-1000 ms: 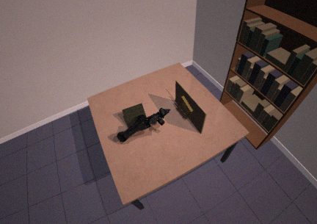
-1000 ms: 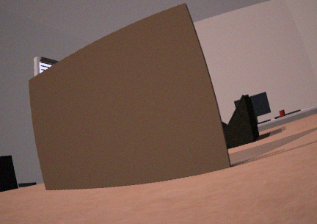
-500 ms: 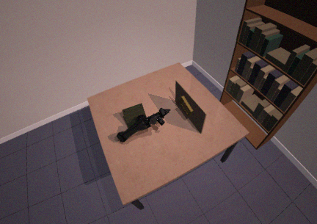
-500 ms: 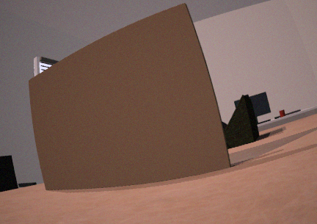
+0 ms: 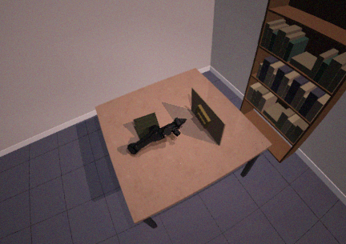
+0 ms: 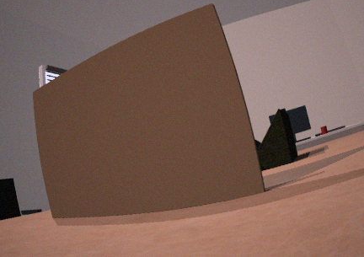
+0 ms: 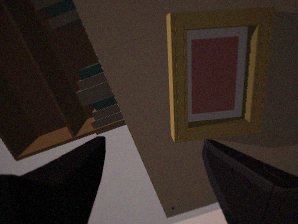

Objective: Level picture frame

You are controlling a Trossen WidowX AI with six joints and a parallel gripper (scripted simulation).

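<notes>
Right now my gripper tip is 19 cm short of the picture frame, 5 cm to the right of it and 9 cm above it. The rest, counted from my gripper tip: wall panel (20 cm ahead, 4 cm to the left, 10 cm below).
</notes>
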